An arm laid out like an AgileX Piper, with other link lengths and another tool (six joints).
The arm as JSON. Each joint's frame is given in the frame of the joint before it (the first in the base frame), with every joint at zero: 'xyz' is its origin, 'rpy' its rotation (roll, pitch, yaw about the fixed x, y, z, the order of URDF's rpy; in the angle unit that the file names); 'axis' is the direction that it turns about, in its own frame. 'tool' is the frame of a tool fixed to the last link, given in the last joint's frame.
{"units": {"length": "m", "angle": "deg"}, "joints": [
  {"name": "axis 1", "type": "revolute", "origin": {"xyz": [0.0, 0.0, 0.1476], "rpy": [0.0, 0.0, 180.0]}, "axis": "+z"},
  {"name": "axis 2", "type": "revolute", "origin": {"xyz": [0.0, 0.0, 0.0], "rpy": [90.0, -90.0, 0.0]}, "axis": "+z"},
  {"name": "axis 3", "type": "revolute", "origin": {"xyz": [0.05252, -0.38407, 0.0], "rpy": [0.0, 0.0, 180.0]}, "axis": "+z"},
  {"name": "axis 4", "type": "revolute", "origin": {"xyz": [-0.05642, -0.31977, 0.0], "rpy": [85.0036, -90.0, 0.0]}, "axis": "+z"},
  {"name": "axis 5", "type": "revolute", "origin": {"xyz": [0.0, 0.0, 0.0], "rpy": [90.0, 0.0, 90.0]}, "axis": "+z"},
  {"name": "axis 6", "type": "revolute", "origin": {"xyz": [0.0, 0.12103, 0.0], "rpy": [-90.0, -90.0, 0.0]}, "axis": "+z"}
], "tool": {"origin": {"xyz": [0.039, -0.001, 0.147], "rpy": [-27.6, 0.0, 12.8]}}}
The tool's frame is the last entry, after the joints.
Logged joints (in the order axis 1, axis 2, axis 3, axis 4, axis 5, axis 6), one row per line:
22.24 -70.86 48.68 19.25 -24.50 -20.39
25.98 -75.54 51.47 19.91 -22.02 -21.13
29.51 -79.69 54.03 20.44 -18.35 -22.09
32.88 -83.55 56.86 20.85 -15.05 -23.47
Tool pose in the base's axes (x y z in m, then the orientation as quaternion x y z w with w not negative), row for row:
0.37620 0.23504 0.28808 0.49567 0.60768 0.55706 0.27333
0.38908 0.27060 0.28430 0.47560 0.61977 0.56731 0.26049
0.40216 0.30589 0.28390 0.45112 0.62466 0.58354 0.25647
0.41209 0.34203 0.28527 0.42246 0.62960 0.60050 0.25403
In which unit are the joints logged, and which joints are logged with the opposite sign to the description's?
The joints are logged in degrees. Opposite sign: axis 2, axis 3, axis 5.
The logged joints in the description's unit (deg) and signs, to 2 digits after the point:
22.24 70.86 -48.68 19.25 24.50 -20.39
25.98 75.54 -51.47 19.91 22.02 -21.13
29.51 79.69 -54.03 20.44 18.35 -22.09
32.88 83.55 -56.86 20.85 15.05 -23.47

